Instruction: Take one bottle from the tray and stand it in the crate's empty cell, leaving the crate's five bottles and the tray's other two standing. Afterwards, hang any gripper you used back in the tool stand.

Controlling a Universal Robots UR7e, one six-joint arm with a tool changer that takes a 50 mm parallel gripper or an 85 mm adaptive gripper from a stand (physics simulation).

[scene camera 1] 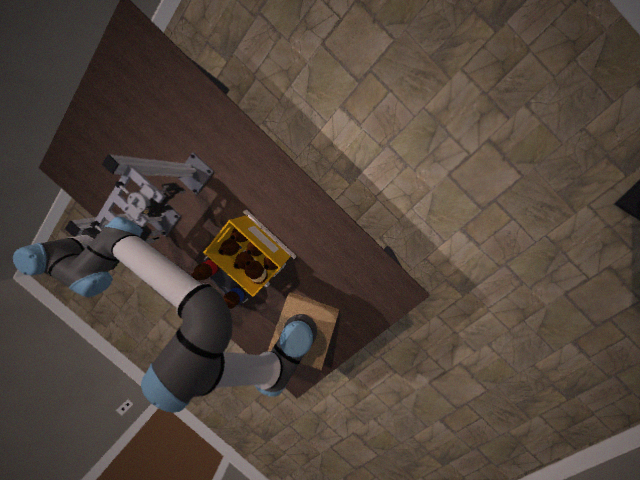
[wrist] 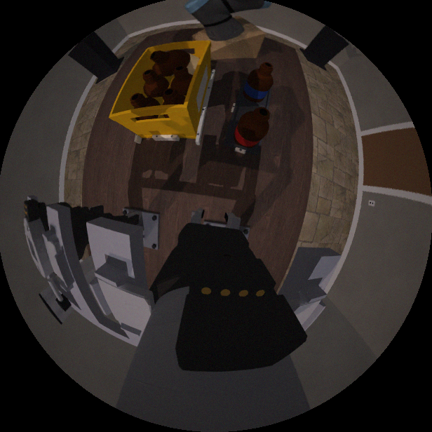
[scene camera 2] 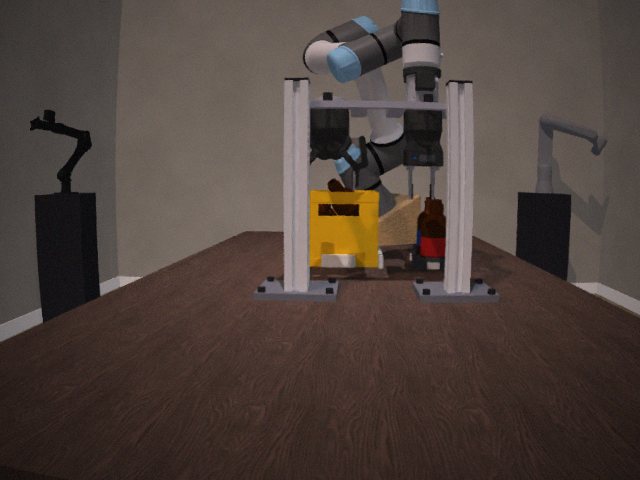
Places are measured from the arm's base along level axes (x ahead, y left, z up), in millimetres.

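Pixels of known places: hand, tool point: [scene camera 2: 422, 99].
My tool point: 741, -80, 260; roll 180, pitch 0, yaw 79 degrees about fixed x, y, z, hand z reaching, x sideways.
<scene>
Behind a point stands the place of what it marks, as x, y, z.
The yellow crate [scene camera 1: 230, 225] @[491, -266, 36] [scene camera 2: 343, 232] @[510, -196, -20] [wrist: 167, 126] holds several brown bottles. At its far end in the wrist view, one bottle [wrist: 177, 60] leans, its neck toward the left; this tilted bottle [scene camera 2: 336, 184] @[350, -189, 90] also shows above the rim in scene camera 2. The dark tray [wrist: 248, 107] holds two upright bottles, one with a red label [wrist: 252, 126] [scene camera 2: 432, 237] @[556, 7, -29] and one with a blue label [wrist: 258, 84]. My parallel gripper [scene camera 2: 421, 190] [wrist: 215, 218] is open and empty. It is at the right-hand place of the tool stand [scene camera 2: 297, 180] @[822, -328, 99] [scene camera 1: 155, 165] @[794, -345, 131], below the crossbar, with the arm above it.
The adaptive gripper [scene camera 2: 329, 131] hangs in the stand's left-hand place. A wooden block [scene camera 1: 310, 304] @[24, -108, -60] [scene camera 2: 400, 224] @[98, 58, -36] [wrist: 252, 46] lies under the arm's base area, beyond the crate. The stand's feet [scene camera 2: 295, 290] @[822, -331, -89] [scene camera 2: 454, 291] @[882, -64, -86] are on the table [scene camera 2: 330, 392] @[1239, -329, -101].
</scene>
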